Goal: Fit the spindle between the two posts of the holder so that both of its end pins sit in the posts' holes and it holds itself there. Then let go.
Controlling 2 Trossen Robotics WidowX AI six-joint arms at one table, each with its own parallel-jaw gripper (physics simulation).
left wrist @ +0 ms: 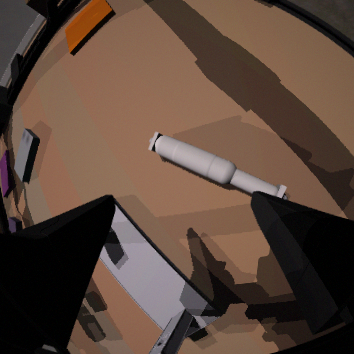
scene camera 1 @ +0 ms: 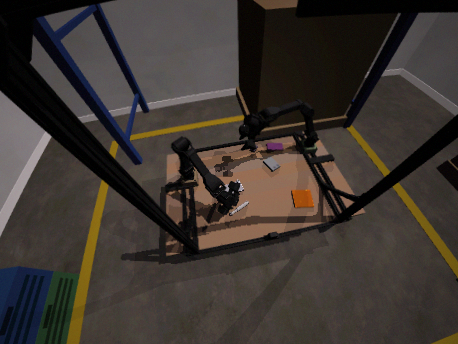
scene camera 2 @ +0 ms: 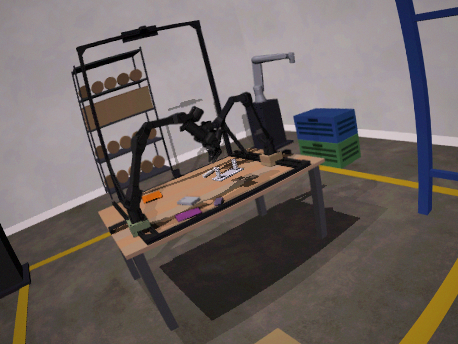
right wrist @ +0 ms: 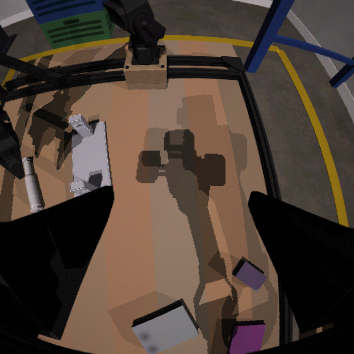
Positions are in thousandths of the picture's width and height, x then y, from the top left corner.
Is the right gripper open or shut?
Open.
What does the right gripper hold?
Nothing.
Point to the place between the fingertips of the left gripper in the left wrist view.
At 518,566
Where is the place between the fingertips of the right gripper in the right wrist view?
516,552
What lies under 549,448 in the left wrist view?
A grey spindle.
